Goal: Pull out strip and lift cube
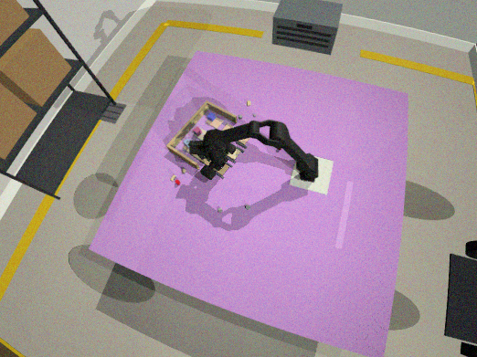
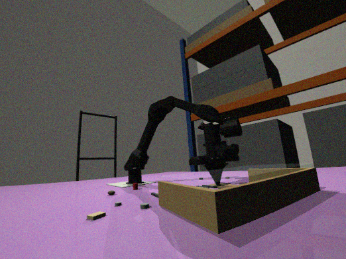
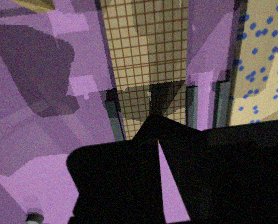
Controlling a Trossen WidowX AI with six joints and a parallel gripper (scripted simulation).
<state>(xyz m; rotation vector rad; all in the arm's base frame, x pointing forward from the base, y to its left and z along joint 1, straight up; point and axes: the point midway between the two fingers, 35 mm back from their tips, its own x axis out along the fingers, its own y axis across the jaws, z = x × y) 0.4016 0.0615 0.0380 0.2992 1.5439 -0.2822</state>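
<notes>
The tan grid-patterned strip is 9 cm ahead of my gripper tip and 4 cm to the right of it. From my gripper tip the other things lie so: blue-dotted strip (13 cm to the right, 6 cm ahead); then labelled cube (20 cm ahead, 9 cm to the right, 2 cm above).
</notes>
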